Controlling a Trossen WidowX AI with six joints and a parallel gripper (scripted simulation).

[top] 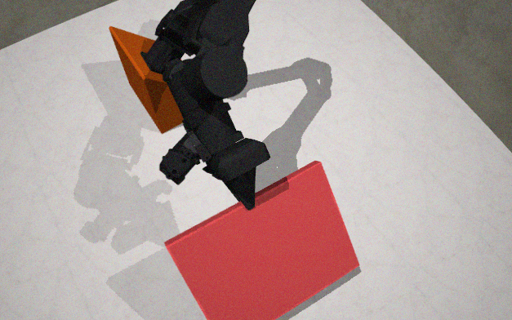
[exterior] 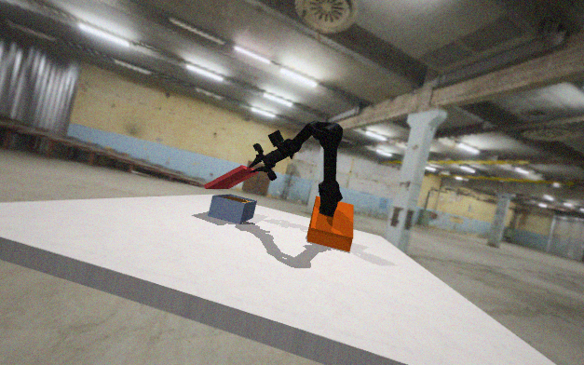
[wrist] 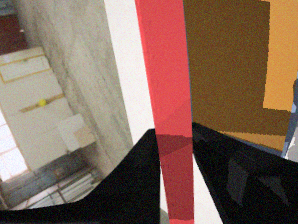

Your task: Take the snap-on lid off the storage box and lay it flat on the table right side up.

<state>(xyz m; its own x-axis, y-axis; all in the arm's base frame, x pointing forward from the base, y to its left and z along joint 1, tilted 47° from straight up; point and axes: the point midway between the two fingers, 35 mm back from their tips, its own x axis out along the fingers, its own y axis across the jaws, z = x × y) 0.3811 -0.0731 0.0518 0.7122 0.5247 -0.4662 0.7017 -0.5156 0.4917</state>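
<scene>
Right now the red lid is 7 cm ahead of my gripper tip and 5 cm below it. The rest, counted from my gripper tip: storage box (19 cm below, 3 cm ahead).
</scene>
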